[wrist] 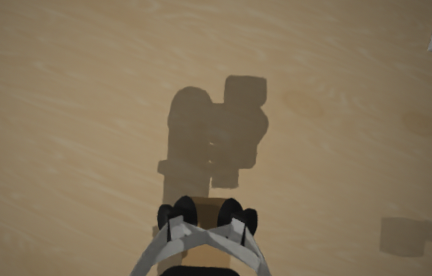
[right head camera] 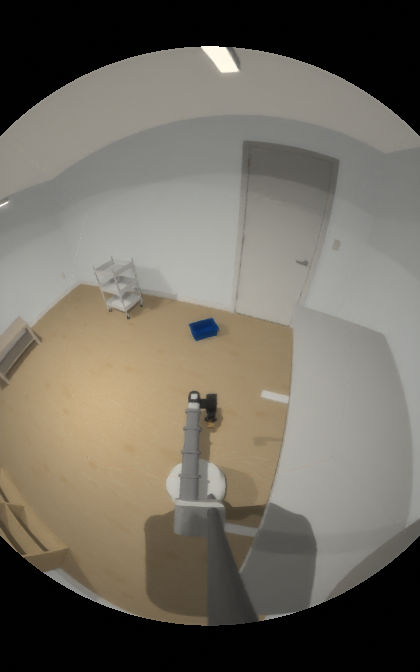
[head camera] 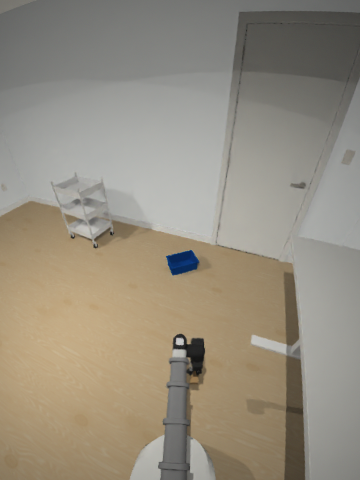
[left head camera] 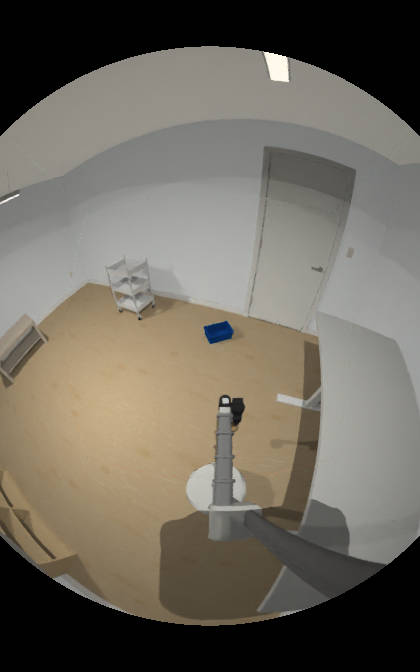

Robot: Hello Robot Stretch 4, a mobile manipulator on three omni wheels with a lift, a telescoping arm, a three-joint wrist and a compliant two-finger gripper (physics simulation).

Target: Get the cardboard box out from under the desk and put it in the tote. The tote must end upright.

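Places are measured from the robot's base along level axes (x ahead, y left, z up), in centimetres.
Where they show: gripper, between the fingertips: (wrist: 208,213) (head camera: 194,372).
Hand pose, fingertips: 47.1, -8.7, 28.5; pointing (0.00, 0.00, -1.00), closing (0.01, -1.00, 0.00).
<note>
Each offset is from my fingertips to the centre of the thing, as dx, dy, dz. "*": to the spot under its first point. Level surfaces: height alone.
The cardboard box @(-2.1, +0.0, -0.7) (head camera: 194,380) (right head camera: 211,425) (wrist: 210,210) is small and brown. It is held between the dark fingertips of my gripper (head camera: 195,373) (right head camera: 211,419) (wrist: 208,216), which is shut on it. The fingers hide part of the box in the wrist view. The gripper points down, above the floor and out from under the desk. The blue tote @(+114.4, +9.8, -25.3) (head camera: 182,263) (left head camera: 218,332) (right head camera: 204,329) stands upright and open at the top on the floor, farther out than the gripper, near the door wall. The white desk @(dz +63.7) (head camera: 332,350) (left head camera: 367,425) (right head camera: 350,425) is to the right of my arm.
A white three-shelf cart @(* +142.0, +115.4, +13.2) (head camera: 88,215) (left head camera: 131,291) stands by the wall, left of the tote. A white desk foot (head camera: 270,344) (right head camera: 275,396) lies right of the gripper. A low bench (left head camera: 19,345) and a wooden shelf unit (left head camera: 60,563) stand at the left. The closed door (head camera: 285,135) is behind the tote.
</note>
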